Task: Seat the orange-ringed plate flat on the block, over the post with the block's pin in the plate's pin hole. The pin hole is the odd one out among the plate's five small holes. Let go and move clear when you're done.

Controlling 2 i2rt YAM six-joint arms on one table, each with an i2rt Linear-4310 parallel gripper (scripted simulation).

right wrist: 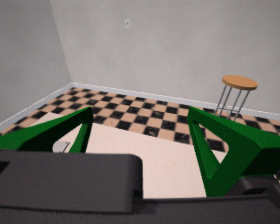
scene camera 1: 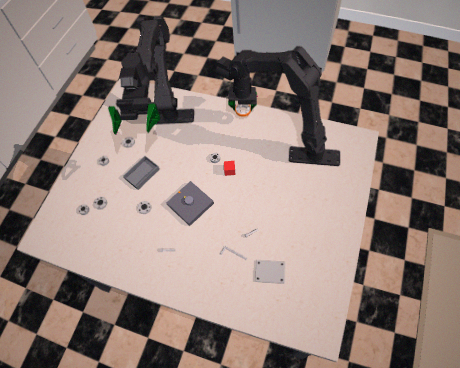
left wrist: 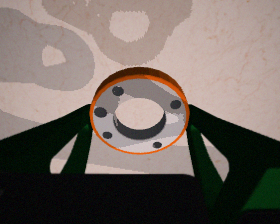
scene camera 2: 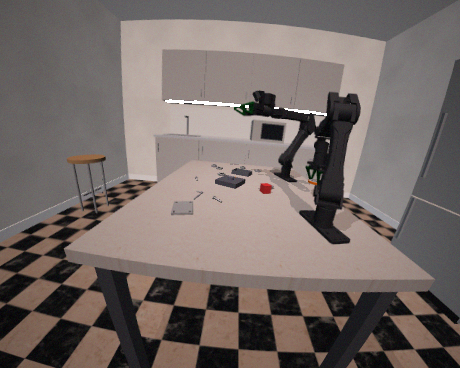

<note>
I see my left gripper, my right gripper and a dark grey block.
My right gripper is seen too in the right wrist view.
</note>
